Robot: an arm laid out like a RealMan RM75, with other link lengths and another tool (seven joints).
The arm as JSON. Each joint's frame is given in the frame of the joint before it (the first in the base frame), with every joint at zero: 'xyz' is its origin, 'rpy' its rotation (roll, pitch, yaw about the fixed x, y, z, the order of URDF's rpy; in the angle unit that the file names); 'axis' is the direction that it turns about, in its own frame. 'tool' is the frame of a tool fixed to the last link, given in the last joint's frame.
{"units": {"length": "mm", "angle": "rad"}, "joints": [
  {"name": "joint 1", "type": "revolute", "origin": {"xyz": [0.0, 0.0, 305.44], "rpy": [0.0, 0.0, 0.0]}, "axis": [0.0, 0.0, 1.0]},
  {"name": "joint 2", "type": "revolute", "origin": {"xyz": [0.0, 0.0, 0.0], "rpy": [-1.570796, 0.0, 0.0]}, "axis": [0.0, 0.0, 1.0]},
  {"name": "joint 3", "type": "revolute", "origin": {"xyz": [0.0, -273.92, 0.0], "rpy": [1.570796, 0.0, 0.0]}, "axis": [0.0, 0.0, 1.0]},
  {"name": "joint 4", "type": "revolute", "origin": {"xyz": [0.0, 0.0, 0.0], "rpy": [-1.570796, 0.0, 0.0]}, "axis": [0.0, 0.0, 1.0]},
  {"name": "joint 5", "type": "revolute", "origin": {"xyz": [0.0, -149.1, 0.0], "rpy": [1.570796, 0.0, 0.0]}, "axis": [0.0, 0.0, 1.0]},
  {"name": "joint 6", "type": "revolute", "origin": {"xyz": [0.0, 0.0, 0.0], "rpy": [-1.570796, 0.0, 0.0]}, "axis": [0.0, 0.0, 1.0]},
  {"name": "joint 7", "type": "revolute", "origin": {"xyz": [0.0, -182.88, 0.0], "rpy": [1.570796, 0.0, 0.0]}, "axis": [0.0, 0.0, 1.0]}
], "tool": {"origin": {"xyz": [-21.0, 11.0, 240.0], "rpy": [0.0, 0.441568, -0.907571]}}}
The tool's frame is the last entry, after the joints.
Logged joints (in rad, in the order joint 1, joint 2, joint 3, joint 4, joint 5, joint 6, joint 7), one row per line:
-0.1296, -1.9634, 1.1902, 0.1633, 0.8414, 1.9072, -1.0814
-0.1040, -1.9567, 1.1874, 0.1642, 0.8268, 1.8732, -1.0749
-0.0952, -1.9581, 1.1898, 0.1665, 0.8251, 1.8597, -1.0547
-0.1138, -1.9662, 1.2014, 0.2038, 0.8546, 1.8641, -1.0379
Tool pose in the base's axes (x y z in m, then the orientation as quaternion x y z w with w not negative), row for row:
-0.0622, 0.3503, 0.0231, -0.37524, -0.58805, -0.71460, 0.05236
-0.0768, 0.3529, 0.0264, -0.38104, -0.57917, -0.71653, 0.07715
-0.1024, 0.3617, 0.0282, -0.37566, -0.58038, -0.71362, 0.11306
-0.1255, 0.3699, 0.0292, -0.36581, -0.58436, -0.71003, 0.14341
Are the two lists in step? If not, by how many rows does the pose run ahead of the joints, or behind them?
The pose runs 2 rows behind the joints: the pose in row i belongs to the joints in row i - 2.
